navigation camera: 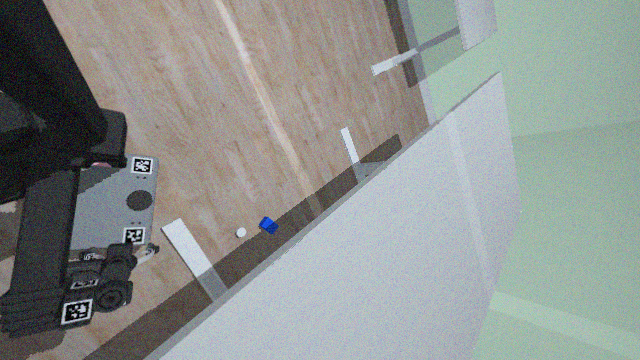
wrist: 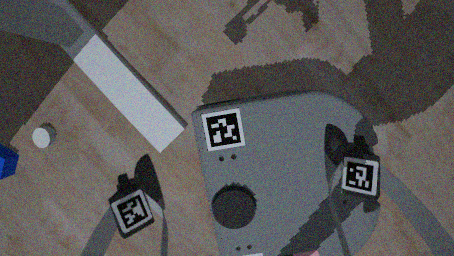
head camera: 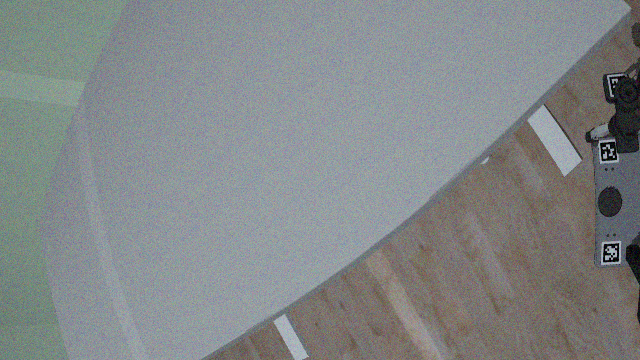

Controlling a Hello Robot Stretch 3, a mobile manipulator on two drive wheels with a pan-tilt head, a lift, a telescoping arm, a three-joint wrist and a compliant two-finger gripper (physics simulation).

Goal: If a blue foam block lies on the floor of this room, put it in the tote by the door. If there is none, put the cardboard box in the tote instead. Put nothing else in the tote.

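Observation:
A blue foam block lies on the floor at the edge of the white table's shadow. It is cut off by the left edge of the wrist view, and the block does not show in the head view. My gripper is open and empty. In the wrist view its fingers stand apart above the floor and my base, with the block beyond the left finger. The tote, the door and the cardboard box do not show in these views.
A white cylinder stands beside the block. A large white table has a white foot close to my base. Another white tabletop stands near the green wall.

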